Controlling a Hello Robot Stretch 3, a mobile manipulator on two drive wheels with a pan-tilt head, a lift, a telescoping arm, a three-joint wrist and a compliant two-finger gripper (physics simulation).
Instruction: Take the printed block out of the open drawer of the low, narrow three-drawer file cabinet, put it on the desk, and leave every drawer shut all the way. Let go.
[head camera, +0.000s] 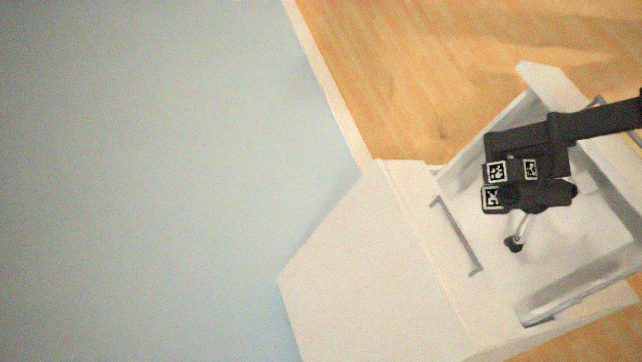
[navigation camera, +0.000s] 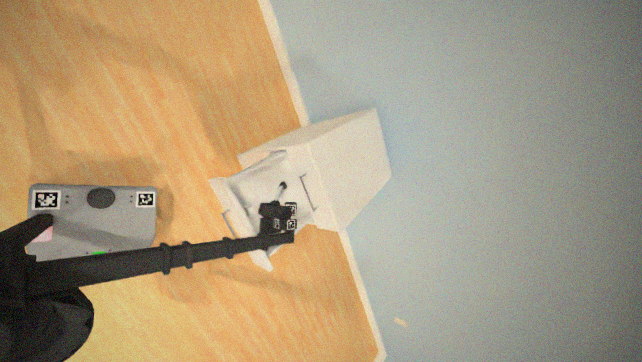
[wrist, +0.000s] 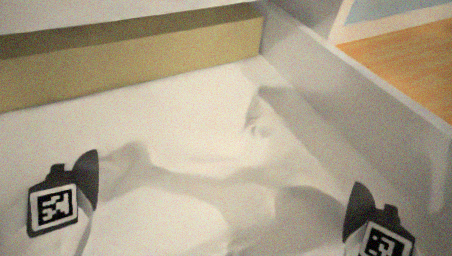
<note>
In view: my gripper (head camera: 507, 200) and a drawer (head camera: 572, 252).
The drawer also shows in the navigation camera view (navigation camera: 258, 183) and in the wrist view (wrist: 208, 127). My gripper shows as well in the wrist view (wrist: 222, 185).
</note>
